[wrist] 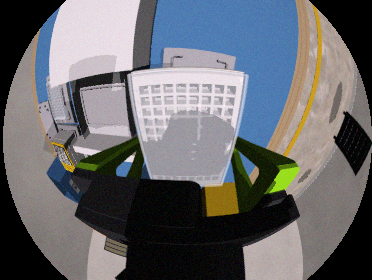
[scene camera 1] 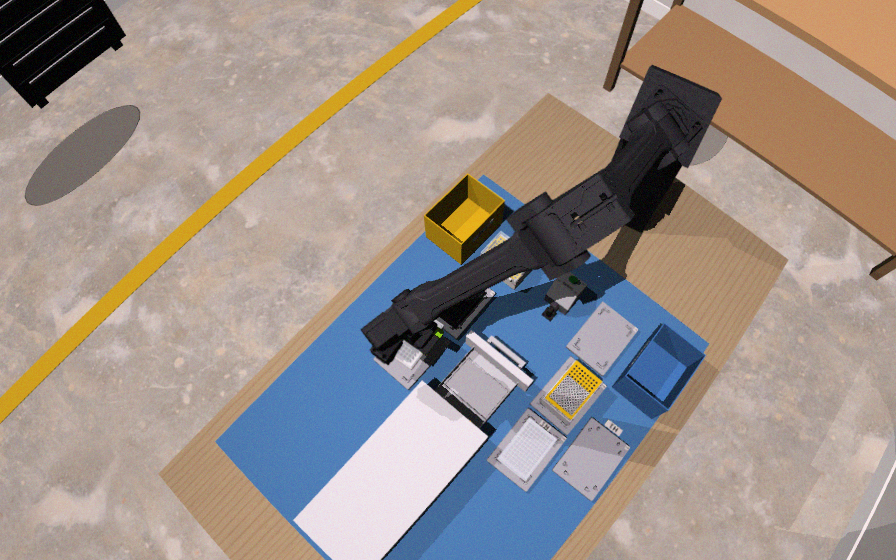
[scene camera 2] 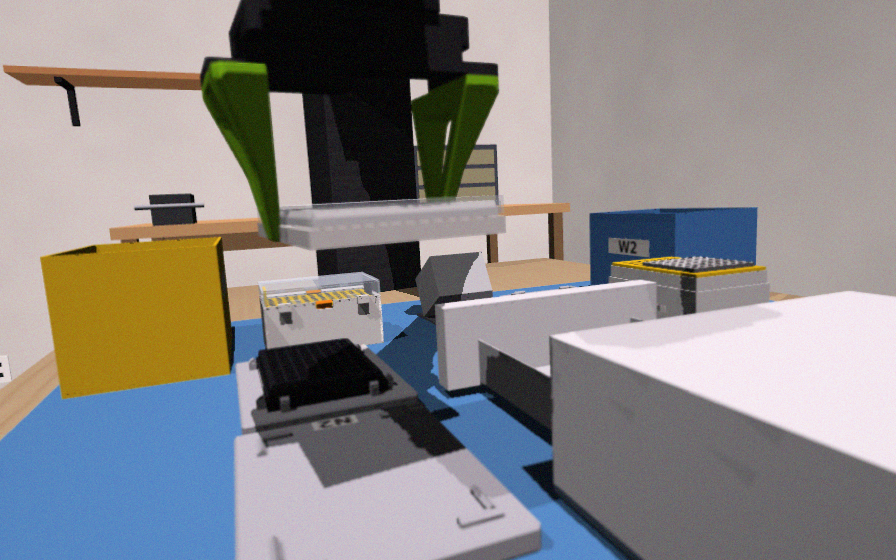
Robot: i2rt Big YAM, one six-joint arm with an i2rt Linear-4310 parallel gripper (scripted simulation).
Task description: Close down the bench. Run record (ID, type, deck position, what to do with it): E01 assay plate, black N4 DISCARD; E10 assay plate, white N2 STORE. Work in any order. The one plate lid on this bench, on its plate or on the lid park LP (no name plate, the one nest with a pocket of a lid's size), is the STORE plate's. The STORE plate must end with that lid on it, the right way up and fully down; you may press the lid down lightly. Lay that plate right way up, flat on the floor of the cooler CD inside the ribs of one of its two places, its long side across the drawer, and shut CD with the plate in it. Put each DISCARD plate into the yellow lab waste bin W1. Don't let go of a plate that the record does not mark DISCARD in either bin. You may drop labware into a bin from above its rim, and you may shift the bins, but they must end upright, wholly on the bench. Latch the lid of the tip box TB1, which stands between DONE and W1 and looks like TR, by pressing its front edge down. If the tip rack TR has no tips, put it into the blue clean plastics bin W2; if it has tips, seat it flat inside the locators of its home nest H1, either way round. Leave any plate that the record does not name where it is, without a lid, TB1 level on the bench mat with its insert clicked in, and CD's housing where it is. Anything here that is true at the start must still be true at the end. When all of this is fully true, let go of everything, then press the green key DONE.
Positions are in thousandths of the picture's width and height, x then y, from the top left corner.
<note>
In view: my gripper (scene camera 2: 406, 419), a black plate (scene camera 2: 348, 667), a tip rack TR (scene camera 2: 772, 510), a white cooler CD (scene camera 2: 848, 760), a blue bin W2 (scene camera 2: 690, 422), a yellow bin W1 (scene camera 2: 143, 563), a tip box TB1 (scene camera 2: 402, 571), a clear lid (scene camera 2: 347, 385), a white assay plate (scene camera 2: 405, 419) and a nest N2 (scene camera 2: 430, 860).
The tip rack TR is seen too in the wrist view (wrist: 171, 505) and in scene camera 1 (scene camera 1: 632, 712). The white cooler CD is seen too in the wrist view (wrist: 233, 162) and in scene camera 1 (scene camera 1: 418, 892). The blue bin W2 also shows in the wrist view (wrist: 160, 627) and in scene camera 1 (scene camera 1: 741, 660).
</note>
